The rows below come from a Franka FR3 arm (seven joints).
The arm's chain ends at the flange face. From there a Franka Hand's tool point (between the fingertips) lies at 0.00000 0.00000 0.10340 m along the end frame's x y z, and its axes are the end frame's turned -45 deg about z.
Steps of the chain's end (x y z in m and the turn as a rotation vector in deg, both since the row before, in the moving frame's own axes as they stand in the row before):
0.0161, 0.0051, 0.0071, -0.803, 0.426, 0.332
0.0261, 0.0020, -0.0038, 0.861, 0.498, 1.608
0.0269, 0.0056, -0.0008, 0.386, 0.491, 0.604
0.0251, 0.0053, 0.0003, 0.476, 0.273, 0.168
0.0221, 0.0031, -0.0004, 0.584, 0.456, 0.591
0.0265, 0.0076, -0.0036, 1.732, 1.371, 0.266
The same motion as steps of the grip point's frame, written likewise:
0.0073, 0.0166, 0.0071, -0.869, -0.267, 0.332
0.0188, 0.0194, -0.0038, 0.257, 0.961, 1.608
0.0162, 0.0231, -0.0008, -0.074, 0.620, 0.604
0.0150, 0.0212, 0.0003, 0.144, 0.530, 0.168
0.0148, 0.0177, -0.0004, 0.091, 0.735, 0.591
0.0173, 0.0237, -0.0037, 0.255, 2.194, 0.266

